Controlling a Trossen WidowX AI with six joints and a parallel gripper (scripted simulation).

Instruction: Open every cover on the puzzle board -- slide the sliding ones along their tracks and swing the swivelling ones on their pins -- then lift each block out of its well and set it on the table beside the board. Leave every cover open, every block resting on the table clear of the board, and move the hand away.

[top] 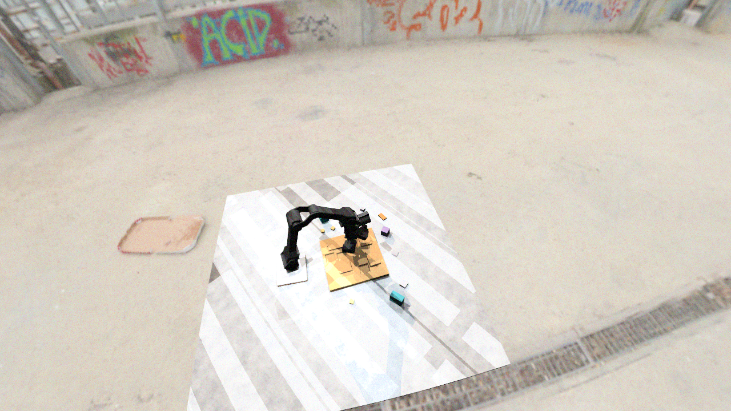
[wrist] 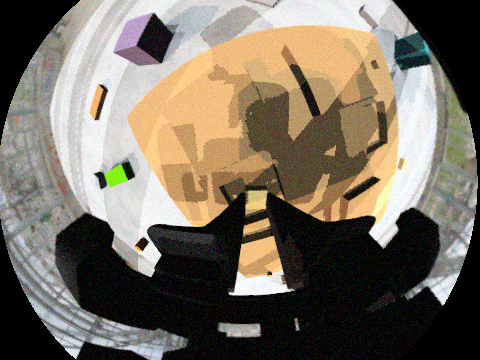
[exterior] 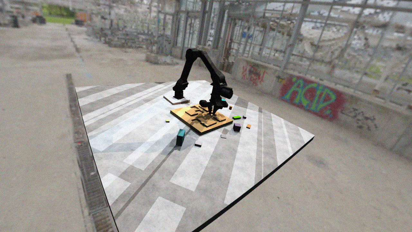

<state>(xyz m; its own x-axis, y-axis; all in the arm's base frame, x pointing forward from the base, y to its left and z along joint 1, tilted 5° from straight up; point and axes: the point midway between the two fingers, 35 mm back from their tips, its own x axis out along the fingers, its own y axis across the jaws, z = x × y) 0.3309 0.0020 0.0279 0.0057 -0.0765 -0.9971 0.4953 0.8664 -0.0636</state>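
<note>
The tan puzzle board lies 2 cm behind my gripper tip and 5 cm to the right of it. Round my gripper tip: green block (11 cm ahead, 16 cm to the left, 1 cm below); purple cube (20 cm ahead, 1 cm to the left); small orange block (26 cm to the left).
</note>
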